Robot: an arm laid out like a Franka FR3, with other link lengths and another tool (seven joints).
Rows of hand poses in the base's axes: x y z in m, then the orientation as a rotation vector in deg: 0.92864, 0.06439, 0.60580, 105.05, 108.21, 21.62; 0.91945, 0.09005, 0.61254, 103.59, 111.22, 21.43; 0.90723, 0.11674, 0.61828, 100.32, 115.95, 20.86; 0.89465, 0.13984, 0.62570, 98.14, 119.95, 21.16; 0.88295, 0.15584, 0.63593, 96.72, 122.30, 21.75; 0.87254, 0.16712, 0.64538, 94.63, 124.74, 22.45; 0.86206, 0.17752, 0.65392, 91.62, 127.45, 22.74; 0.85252, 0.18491, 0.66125, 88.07, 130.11, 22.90; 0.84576, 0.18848, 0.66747, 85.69, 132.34, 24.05; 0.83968, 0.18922, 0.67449, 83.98, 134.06, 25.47; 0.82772, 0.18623, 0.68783, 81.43, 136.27, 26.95; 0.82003, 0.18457, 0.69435, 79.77, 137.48, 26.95
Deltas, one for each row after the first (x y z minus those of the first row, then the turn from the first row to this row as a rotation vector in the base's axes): -0.00919, 0.02566, 0.00674, 0.00, 1.14, 2.30; -0.02141, 0.05235, 0.01248, -0.61, 2.63, 6.25; -0.03399, 0.07545, 0.01990, -0.25, 3.95, 9.47; -0.04569, 0.09145, 0.03013, 0.16, 4.52, 11.48; -0.05610, 0.10273, 0.03958, 0.34, 4.83, 13.85; -0.06658, 0.11313, 0.04812, -0.04, 5.12, 16.71; -0.07612, 0.12052, 0.05545, -0.72, 5.26, 19.79; -0.08288, 0.12409, 0.06167, -0.36, 5.28, 22.26; -0.08896, 0.12483, 0.06869, 0.33, 5.18, 24.20; -0.10092, 0.12184, 0.08203, 0.88, 5.08, 26.79; -0.10861, 0.12018, 0.08855, 0.60, 5.24, 28.20
